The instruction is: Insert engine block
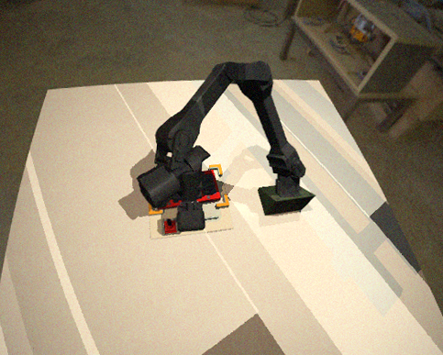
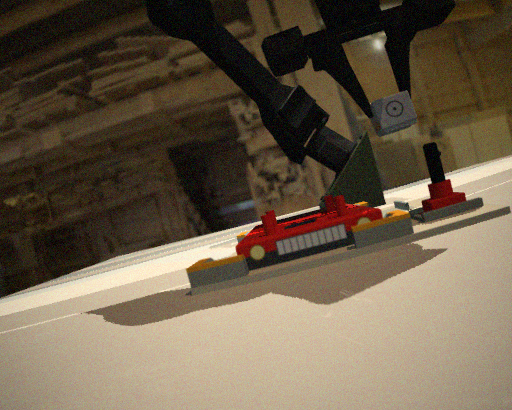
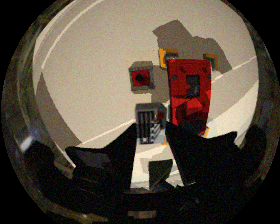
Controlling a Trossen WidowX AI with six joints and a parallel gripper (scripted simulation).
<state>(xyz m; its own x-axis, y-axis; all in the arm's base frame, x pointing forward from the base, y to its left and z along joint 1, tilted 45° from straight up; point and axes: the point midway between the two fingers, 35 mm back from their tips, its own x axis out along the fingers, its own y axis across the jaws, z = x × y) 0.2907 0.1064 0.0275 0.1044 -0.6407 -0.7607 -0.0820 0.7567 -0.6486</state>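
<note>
The black peg is 7 cm below my gripper tip, 6 cm ahead of it and 2 cm to the left of it. Round my gripper tip: grey engine block 1 cm to the left, 1 cm below.
</note>
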